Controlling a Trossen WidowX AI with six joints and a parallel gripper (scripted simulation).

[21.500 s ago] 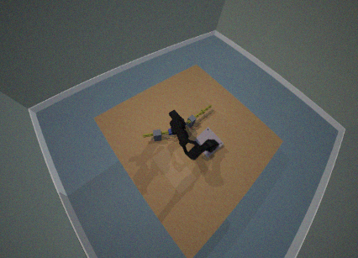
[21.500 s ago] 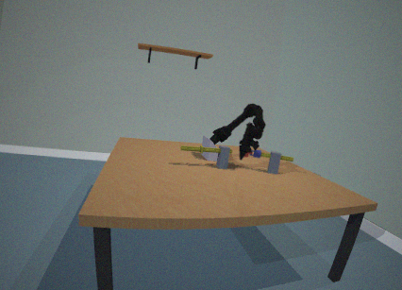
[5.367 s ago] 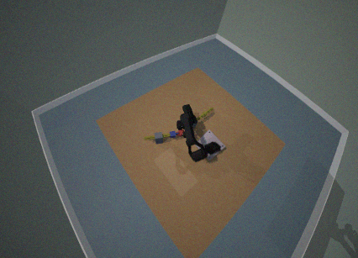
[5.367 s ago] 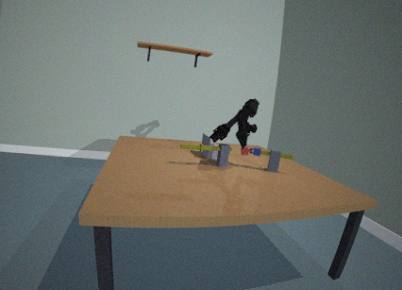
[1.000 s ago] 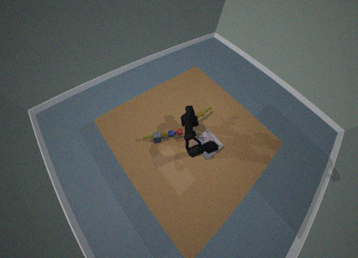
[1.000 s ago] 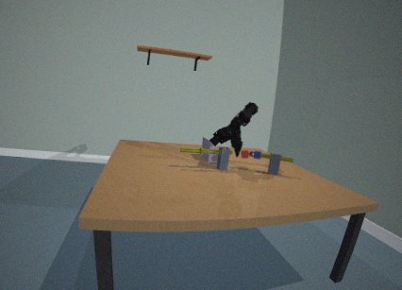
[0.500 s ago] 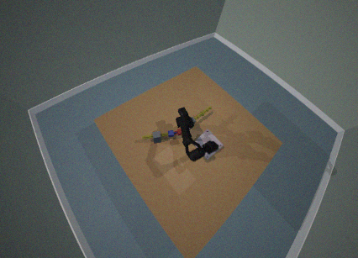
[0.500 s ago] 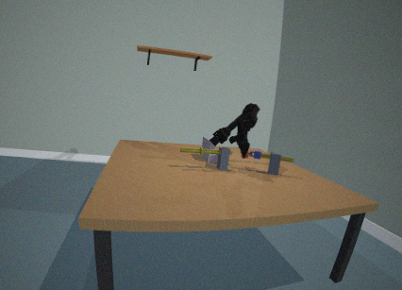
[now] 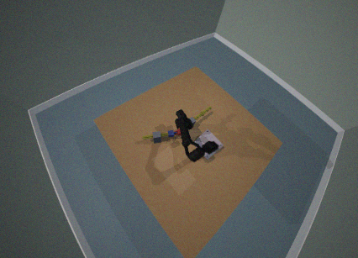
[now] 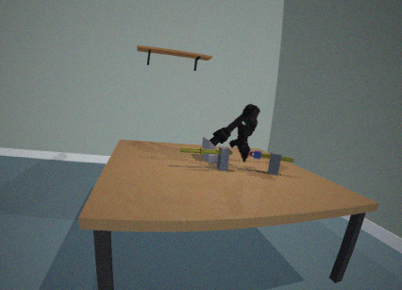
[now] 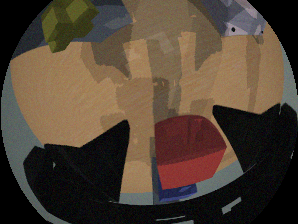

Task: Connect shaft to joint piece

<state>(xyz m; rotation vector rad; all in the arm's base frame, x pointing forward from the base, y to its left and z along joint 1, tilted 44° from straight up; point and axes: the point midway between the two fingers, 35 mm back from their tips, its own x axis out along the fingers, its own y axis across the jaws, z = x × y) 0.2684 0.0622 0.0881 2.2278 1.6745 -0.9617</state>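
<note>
Now: gripper tip 1 cm to the right of the red joint piece and 4 cm below it.
</note>
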